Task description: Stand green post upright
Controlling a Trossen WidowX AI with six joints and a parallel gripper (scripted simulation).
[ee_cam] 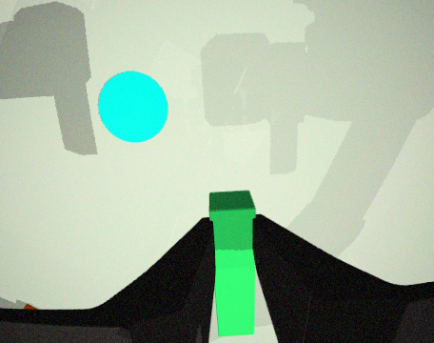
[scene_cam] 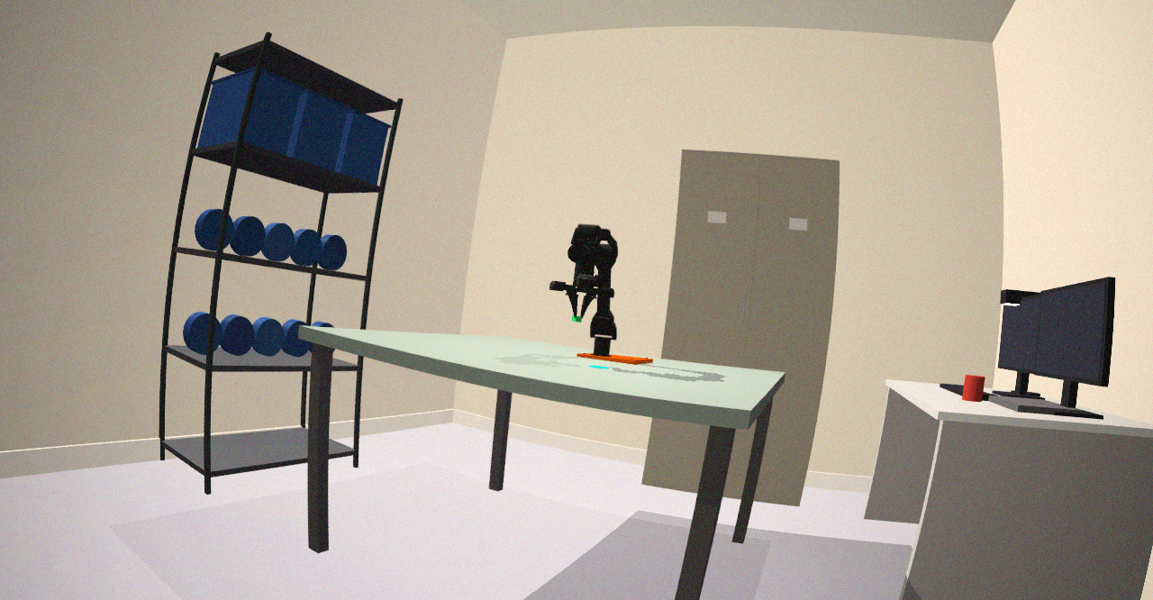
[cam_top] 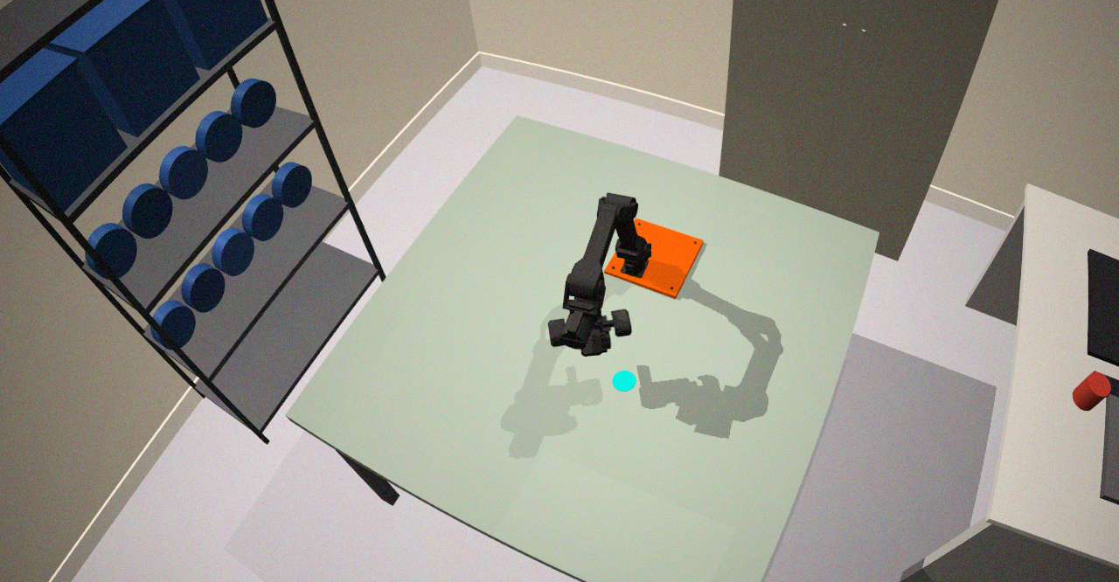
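Right now the green post is 20 mm behind my gripper tip and 10 mm to the right of it. Round my gripper tip: cyan circle (80 mm to the left, 140 mm below).
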